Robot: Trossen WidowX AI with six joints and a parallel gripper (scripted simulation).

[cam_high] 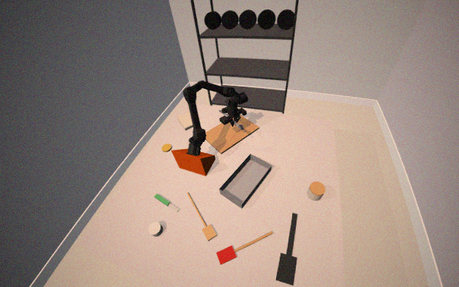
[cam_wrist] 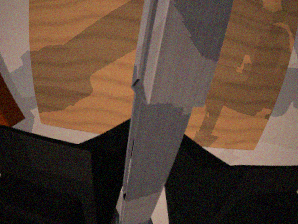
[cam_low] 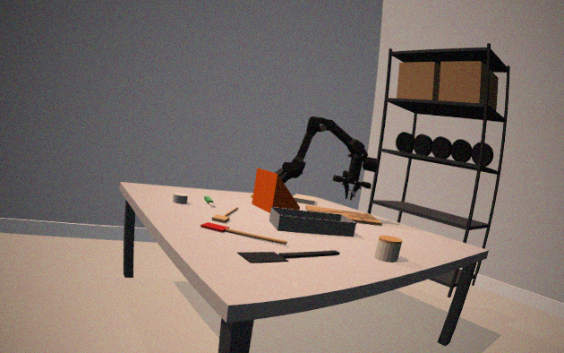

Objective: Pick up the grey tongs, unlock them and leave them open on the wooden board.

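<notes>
Now: gripper tip 9 cm above the wooden board, 4 cm past it and 3 cm to the right of it. Also, from my gripper tip: roasting tin (36 cm to the right, 16 cm ahead, 7 cm below); then red spatula (73 cm to the right, 20 cm ahead, 9 cm below); then cork-topped jar (54 cm ahead, 37 cm to the right, 6 cm below).
</notes>
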